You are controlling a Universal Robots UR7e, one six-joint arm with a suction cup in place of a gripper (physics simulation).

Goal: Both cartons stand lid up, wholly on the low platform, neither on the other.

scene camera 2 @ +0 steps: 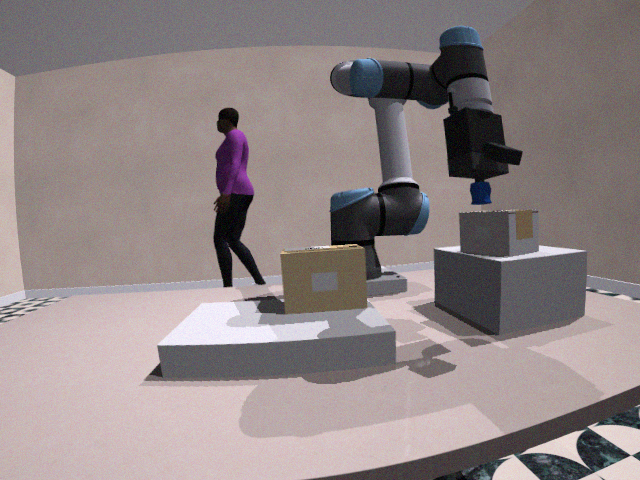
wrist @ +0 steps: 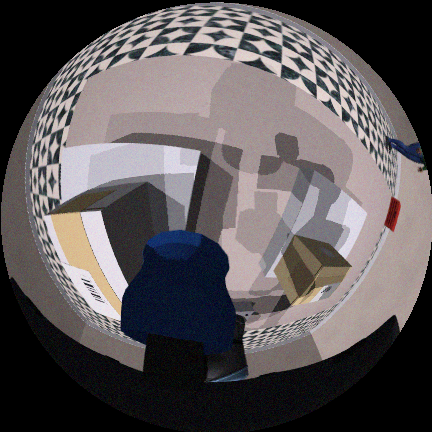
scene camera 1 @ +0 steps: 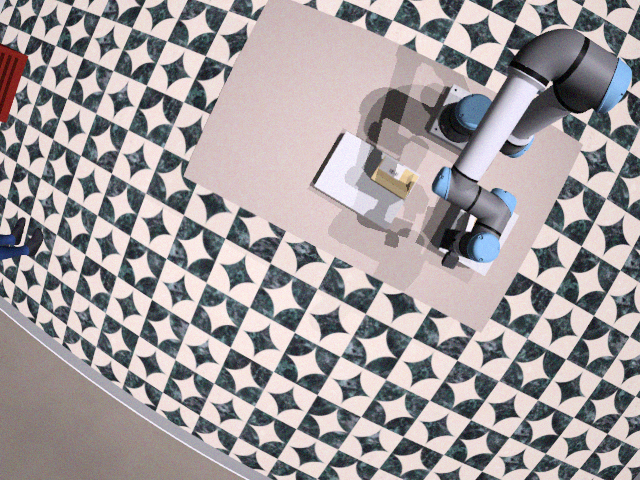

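Where they show: end effector, tool point: [scene camera 2: 481, 203] [wrist: 184, 267]; arm's base, origin of the base link: [scene camera 1: 458, 122].
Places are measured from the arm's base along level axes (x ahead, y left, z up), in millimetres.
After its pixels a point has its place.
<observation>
My gripper [scene camera 2: 480, 201] [wrist: 174, 245], a blue suction cup, hangs a small gap above the whitish carton and holds nothing; in scene camera 1 the wrist hides it. The whitish carton [scene camera 1: 471, 223] @(y 118, x 347, z 156 mm) [scene camera 2: 483, 235] @(y 107, x 382, z 113 mm) [wrist: 125, 225] @(y 109, x 424, z 133 mm) stands on the taller grey block [scene camera 2: 542, 291] @(y 147, x 487, z 20 mm) [wrist: 125, 157] @(y 133, x 469, z 79 mm). Tan tape and a barcode label show on its upper face. The tan carton [scene camera 1: 393, 183] @(y -171, x 302, z 107 mm) [scene camera 2: 299, 289] @(y -224, x 316, z 48 mm) [wrist: 320, 250] @(y -160, x 332, z 57 mm) stands upright on the low platform [scene camera 1: 336, 165] @(y -389, x 297, z 7 mm) [scene camera 2: 206, 330] @(y -378, x 349, z 7 mm) [wrist: 354, 212] @(y -339, x 394, z 7 mm), close to its end nearer the block, with a printed label on top. The cartons are apart.
The robot's base [scene camera 1: 438, 129] @(y -66, x 50, z 1 mm) [scene camera 2: 387, 284] @(y 54, x 92, z -16 mm) stands behind, between the platform and the block. A person [scene camera 2: 235, 160] stands at the back in scene camera 2. A red slatted object [scene camera 1: 10, 82] [wrist: 393, 214] is far off. Arm shadows cross the low platform.
</observation>
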